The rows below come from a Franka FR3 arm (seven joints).
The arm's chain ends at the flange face. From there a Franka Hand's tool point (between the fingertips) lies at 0.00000 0.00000 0.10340 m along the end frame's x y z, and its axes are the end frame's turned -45 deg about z.
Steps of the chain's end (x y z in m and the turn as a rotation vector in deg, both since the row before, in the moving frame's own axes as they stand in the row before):
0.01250 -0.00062 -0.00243 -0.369 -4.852 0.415
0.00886 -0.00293 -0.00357 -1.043 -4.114 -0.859
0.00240 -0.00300 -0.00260 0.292 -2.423 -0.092
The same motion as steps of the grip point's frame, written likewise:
0.00264 0.00266 -0.00280 3.170 -3.692 0.415
0.00173 0.00033 -0.00385 2.172 -3.647 -0.859
0.00110 -0.00389 -0.00269 1.920 -1.507 -0.092

